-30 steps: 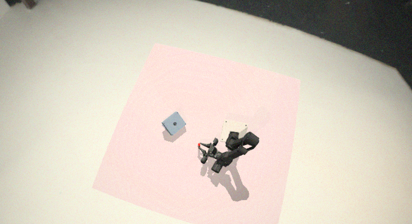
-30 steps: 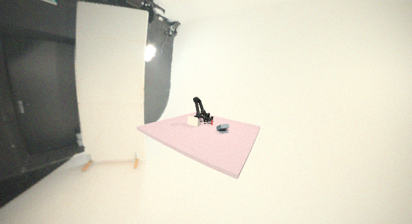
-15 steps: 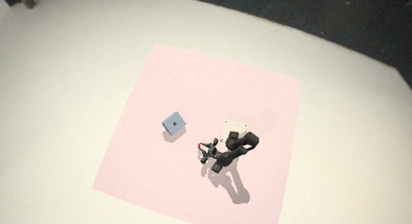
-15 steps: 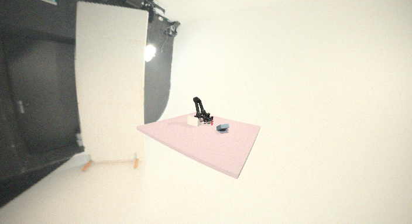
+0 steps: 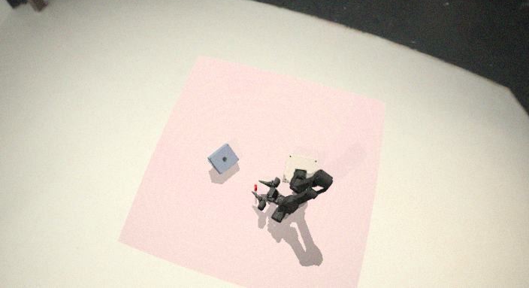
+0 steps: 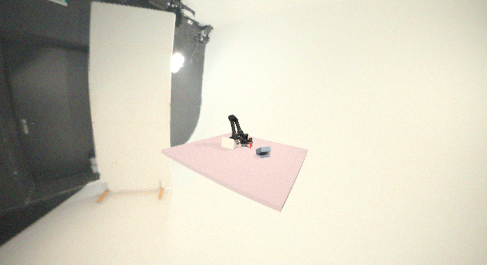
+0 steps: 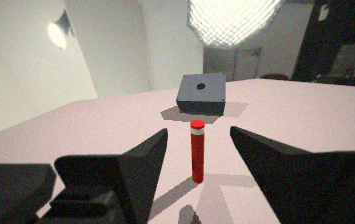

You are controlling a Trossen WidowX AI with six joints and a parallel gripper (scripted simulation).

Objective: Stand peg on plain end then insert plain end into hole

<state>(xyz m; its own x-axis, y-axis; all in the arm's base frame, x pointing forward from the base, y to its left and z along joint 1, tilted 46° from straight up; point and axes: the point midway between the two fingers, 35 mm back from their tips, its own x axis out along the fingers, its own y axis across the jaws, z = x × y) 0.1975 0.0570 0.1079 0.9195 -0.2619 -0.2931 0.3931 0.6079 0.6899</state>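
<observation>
The red peg lies 10 mm below my gripper tip. From my gripper tip the other things lie so: panel 200 mm ahead, 130 mm to the right, 10 mm below.
</observation>
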